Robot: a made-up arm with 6 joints.
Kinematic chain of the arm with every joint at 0, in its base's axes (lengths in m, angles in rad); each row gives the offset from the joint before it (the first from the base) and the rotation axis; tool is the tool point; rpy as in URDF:
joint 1: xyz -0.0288 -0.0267 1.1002 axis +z
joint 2: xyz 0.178 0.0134 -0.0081 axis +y
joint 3: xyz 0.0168 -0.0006 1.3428 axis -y
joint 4: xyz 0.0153 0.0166 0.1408 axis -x
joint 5: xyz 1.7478 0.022 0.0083 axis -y
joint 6: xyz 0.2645 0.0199 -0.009 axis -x
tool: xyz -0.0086 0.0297 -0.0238 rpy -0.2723 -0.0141 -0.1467
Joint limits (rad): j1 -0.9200..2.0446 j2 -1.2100..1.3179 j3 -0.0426..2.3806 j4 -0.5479..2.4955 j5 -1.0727..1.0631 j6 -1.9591..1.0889
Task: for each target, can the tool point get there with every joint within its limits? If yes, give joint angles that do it. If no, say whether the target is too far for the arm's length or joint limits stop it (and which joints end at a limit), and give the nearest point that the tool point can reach.
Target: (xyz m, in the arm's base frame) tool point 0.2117 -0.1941 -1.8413
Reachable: no: joint limits stop it (at a limit: joint 2, joint 3, joint 4) | nearest point 1.4557 -1.0600 -0.4786 | short by 2.038 m
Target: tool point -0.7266 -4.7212 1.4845
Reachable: no: too far | nearest point -0.4851 -3.0966 1.5280 | short by 1.643 m
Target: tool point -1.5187 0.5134 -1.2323
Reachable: no: joint limits stop it (at a limit: joint 1, joint 2, joint 3, joint 5) | nearest point -1.0551 1.5281 -0.4464 | short by 1.365 m
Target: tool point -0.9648 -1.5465 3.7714
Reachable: yes | joints 0.9668 -0.4996 1.7402 2.0296 -0.3163 -0.0870
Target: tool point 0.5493 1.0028 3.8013
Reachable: yes | joints 1.0183 -0.2712 0.5587 0.2166 -0.6027 0.4795
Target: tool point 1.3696 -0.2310 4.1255
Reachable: yes | joints -0.0911 0.1232 1.0992 1.7751 -0.3160 -0.3368
